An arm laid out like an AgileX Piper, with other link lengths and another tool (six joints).
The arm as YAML. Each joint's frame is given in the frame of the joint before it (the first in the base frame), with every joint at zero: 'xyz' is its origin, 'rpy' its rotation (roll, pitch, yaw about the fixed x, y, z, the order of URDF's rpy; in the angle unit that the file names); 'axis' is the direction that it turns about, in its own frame. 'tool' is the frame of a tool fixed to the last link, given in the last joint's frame.
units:
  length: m
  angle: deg
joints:
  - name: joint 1
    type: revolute
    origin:
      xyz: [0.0, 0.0, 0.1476]
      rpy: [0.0, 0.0, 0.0]
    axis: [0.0, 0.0, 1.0]
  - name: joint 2
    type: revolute
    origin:
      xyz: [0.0, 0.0, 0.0]
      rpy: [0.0, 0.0, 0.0]
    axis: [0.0, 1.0, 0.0]
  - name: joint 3
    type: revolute
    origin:
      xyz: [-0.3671, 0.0, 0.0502]
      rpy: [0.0, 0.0, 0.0]
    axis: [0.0, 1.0, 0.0]
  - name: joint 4
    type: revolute
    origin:
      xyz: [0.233, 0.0, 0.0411]
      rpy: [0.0, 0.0, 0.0]
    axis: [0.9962, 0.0, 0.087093]
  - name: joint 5
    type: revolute
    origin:
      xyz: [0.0, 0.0, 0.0]
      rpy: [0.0, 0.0, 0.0]
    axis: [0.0, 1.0, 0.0]
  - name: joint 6
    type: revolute
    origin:
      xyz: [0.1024, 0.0, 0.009]
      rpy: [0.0, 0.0, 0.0]
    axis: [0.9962, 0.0, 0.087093]
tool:
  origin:
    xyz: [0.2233, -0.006, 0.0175]
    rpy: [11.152, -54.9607, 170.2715]
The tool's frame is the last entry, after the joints.
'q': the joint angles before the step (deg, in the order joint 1, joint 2, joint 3, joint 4, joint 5, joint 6). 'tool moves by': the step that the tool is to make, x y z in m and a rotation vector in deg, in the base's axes. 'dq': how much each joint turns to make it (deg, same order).
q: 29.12, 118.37, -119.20, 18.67, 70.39, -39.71
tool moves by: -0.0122, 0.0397, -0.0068, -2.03, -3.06, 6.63
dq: 5.00, 2.72, -3.98, -2.42, 0.33, -2.11
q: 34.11, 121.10, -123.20, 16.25, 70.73, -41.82
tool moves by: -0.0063, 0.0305, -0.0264, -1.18, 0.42, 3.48
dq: 2.81, 4.45, -3.49, -0.39, 0.27, -0.74
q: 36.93, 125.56, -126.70, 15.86, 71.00, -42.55
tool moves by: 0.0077, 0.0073, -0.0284, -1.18, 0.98, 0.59
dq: 0.18, 3.87, -2.25, -0.15, 0.00, -0.49
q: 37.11, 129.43, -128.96, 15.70, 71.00, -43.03
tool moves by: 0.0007, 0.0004, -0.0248, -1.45, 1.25, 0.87
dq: 0.00, 2.38, -0.27, -0.03, 0.01, -0.98
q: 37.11, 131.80, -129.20, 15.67, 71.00, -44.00
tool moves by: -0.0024, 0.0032, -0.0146, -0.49, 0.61, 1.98
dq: 0.00, 1.49, -0.13, 0.75, -0.01, -2.18
